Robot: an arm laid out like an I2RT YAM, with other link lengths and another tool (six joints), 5 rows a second.
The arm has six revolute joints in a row. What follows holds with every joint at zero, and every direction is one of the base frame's. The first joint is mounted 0.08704 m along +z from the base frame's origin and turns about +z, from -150 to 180 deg. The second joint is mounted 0.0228 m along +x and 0.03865 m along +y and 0.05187 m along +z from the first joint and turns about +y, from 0 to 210 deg. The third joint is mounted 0.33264 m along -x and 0.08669 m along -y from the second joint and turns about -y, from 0 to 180 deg. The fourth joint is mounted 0.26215 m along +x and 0.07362 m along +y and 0.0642 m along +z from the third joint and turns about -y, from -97 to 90 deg. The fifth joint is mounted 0.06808 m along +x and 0.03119 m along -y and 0.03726 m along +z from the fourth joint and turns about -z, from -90 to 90 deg. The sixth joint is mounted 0.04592 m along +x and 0.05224 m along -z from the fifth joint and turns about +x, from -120 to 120 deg. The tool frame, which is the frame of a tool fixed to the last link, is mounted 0.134 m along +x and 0.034 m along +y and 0.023 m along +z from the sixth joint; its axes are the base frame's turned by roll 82.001, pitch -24.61 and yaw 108.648 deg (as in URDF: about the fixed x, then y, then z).
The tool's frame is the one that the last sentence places.
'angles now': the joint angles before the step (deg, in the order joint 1, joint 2, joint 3, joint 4, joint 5, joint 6). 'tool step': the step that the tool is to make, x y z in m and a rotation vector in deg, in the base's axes. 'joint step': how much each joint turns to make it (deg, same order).
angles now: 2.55 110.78 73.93 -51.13 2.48 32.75
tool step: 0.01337 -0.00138 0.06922 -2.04 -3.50 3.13
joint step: 0.32 -3.47 9.97 -9.86 2.01 -2.95
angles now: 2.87 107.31 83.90 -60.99 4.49 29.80
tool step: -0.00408 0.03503 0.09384 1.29 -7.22 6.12
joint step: 4.09 -5.99 10.48 -9.04 -0.99 -1.90
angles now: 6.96 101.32 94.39 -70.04 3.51 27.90
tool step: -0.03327 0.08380 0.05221 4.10 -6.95 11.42
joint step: 10.93 -6.58 0.77 0.30 -2.54 0.24
